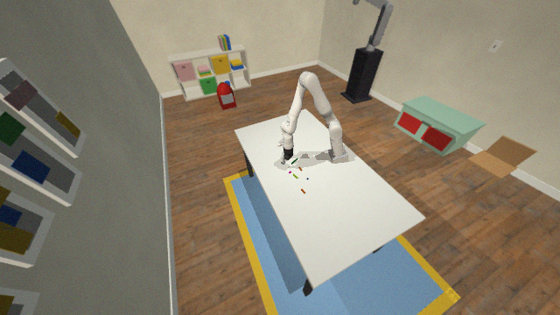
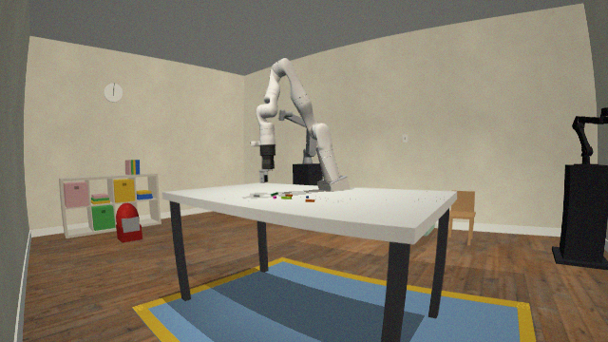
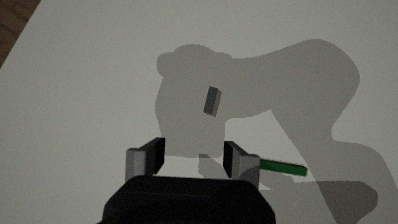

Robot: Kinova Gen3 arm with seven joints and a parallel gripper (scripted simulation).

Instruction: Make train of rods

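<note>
Right now my hand is 1 cm short of the grey rod, 5 cm to the left of it and 8 cm above it. From my hand the other things lie so: green rod 9 cm behind, 3 cm to the right, 8 cm below; then lime rod 3 cm behind, 12 cm to the left, 8 cm below; then magenta rod 1 cm behind, 7 cm to the left, 8 cm below.
</note>
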